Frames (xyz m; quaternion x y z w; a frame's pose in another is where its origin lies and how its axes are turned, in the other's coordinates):
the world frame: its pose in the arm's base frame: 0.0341 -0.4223 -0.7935 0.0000 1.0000 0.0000 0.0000
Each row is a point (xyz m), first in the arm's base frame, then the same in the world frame.
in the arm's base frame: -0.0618 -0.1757 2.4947
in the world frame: 0.0959 0.2466 -3.2882
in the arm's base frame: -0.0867 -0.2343 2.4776
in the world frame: 0.1208 0.1880 -3.2711
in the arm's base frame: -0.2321 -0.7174 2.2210
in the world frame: 0.2662 -0.2951 -3.0145
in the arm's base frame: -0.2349 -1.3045 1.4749
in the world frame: 0.2690 -0.8822 -2.2684
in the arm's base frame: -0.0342 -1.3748 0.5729
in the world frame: 0.0683 -0.9525 -1.3664
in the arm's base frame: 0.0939 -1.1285 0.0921
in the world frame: -0.0598 -0.7062 -0.8856
